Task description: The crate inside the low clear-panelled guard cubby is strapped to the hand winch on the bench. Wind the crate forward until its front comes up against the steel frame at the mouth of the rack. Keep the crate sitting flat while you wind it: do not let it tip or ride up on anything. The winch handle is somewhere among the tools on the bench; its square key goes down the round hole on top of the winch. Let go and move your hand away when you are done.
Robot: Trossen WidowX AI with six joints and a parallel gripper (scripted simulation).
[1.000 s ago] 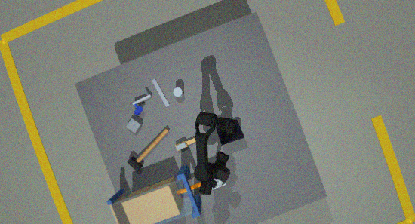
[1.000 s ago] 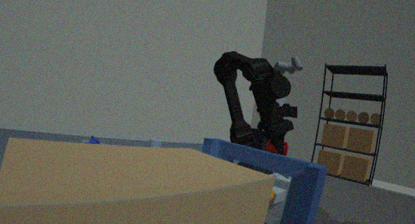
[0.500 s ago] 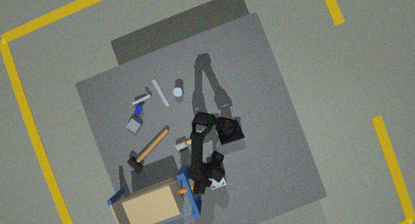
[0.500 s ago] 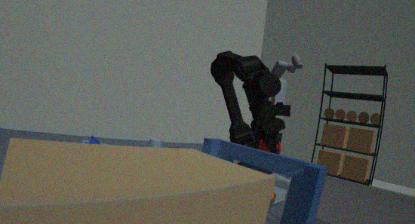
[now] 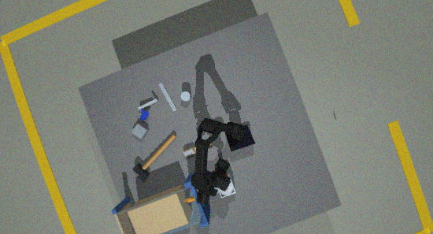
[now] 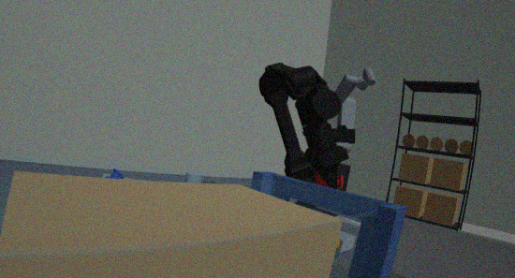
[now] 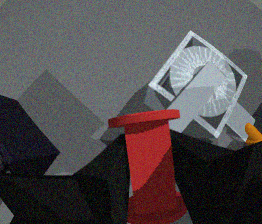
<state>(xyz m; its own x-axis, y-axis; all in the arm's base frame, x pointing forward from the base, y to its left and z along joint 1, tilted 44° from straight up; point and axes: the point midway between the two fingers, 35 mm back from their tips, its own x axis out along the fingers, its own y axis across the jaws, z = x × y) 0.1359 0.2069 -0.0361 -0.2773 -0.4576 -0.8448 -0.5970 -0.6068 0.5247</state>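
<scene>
My gripper tip is now 30 mm to the right of the winch handle, 30 mm above it and 10 mm short of it. From my gripper tip the other things lie so: blue steel frame (160 mm ahead, 110 mm to the left, 30 mm below); then red knob (10 mm to the right, 10 mm ahead); then winch (100 mm below, 80 mm to the left, 10 mm behind).
</scene>
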